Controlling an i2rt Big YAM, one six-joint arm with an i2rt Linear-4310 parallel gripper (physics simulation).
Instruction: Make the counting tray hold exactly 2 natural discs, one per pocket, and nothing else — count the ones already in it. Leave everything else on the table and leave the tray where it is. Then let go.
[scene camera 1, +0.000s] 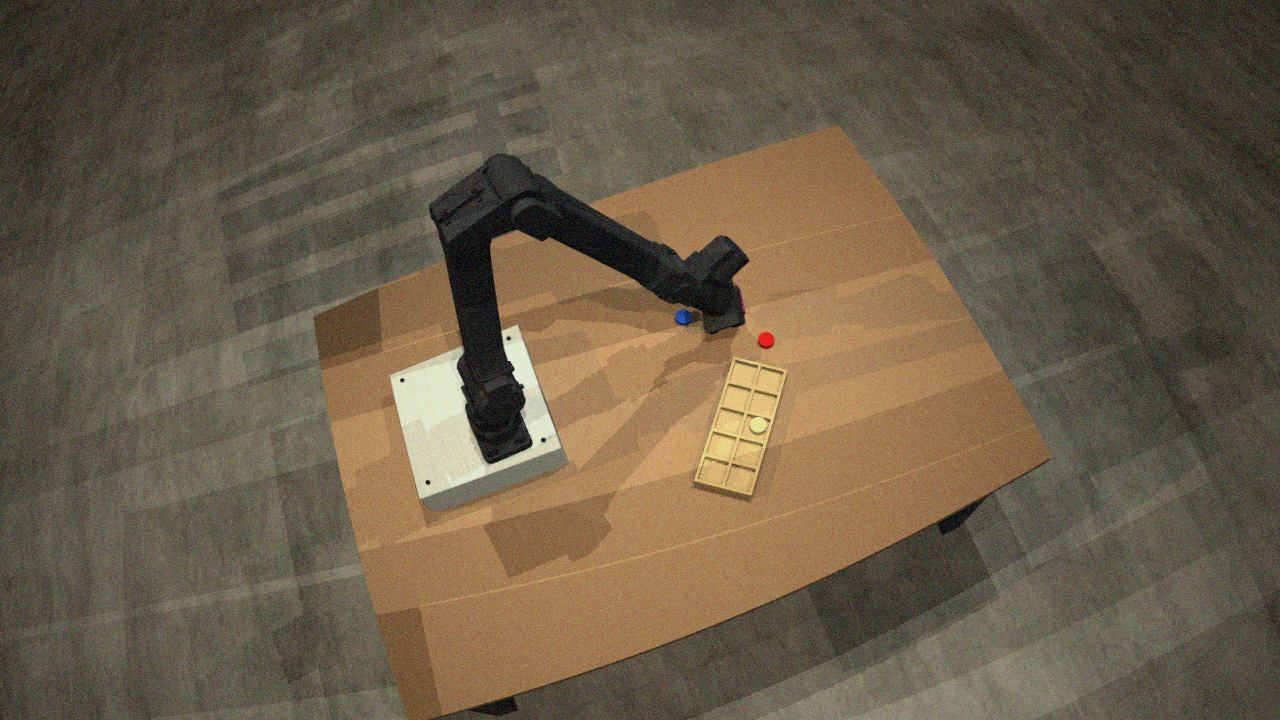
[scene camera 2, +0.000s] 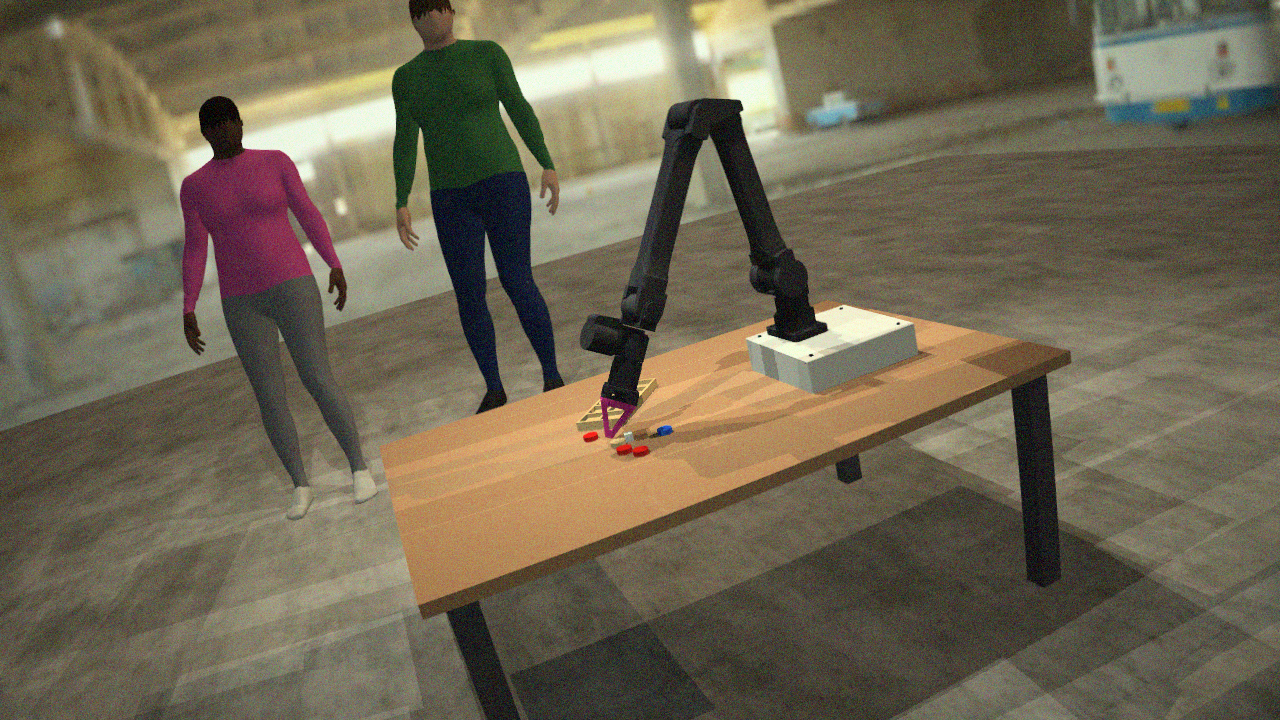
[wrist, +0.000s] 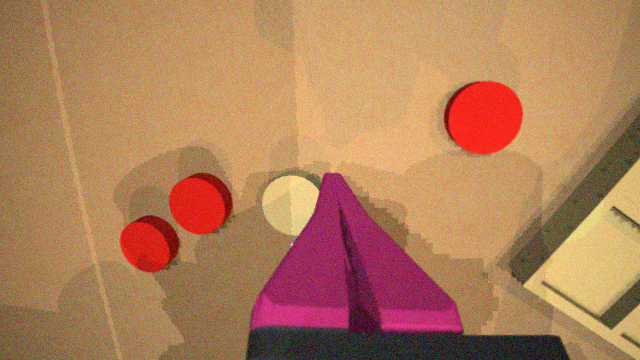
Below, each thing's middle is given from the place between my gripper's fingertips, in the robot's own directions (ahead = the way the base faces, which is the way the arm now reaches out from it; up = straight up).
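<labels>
I find the counting tray (scene camera 1: 732, 457) 20 cm to the right of my hand and 10 cm behind it.
</labels>
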